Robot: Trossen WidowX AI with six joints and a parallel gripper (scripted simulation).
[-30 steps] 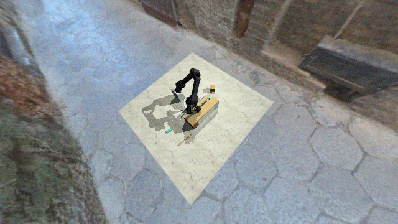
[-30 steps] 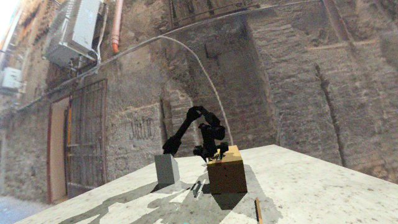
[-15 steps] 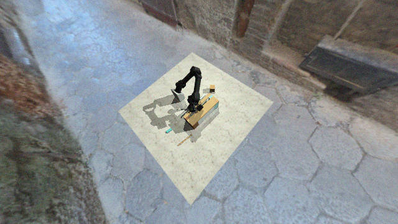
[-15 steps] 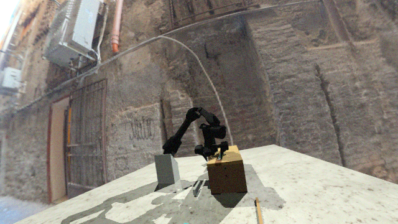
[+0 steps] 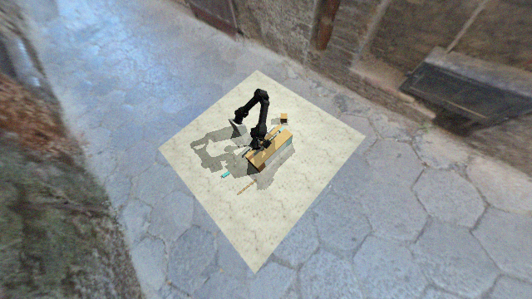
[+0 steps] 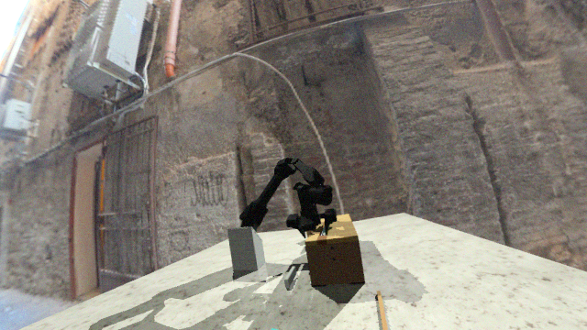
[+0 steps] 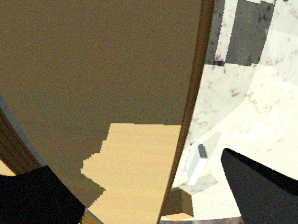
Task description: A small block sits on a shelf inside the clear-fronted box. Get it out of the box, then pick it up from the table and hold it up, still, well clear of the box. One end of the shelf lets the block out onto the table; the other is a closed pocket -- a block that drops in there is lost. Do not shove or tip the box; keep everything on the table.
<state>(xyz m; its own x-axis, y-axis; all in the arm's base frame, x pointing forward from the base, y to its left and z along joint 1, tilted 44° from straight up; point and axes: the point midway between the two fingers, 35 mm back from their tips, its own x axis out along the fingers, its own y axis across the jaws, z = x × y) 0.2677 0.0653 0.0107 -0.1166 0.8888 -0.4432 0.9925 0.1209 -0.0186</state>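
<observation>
My gripper tip is 4 cm short of the clear-fronted box, 1 cm to the left of it and 2 cm above it. Also, from my gripper tip: thin stick (18 cm ahead, 33 cm to the right, 8 cm below); then brown block (8 cm behind, 29 cm to the left, 6 cm below); then yellow block (6 cm ahead, 3 cm to the left).
</observation>
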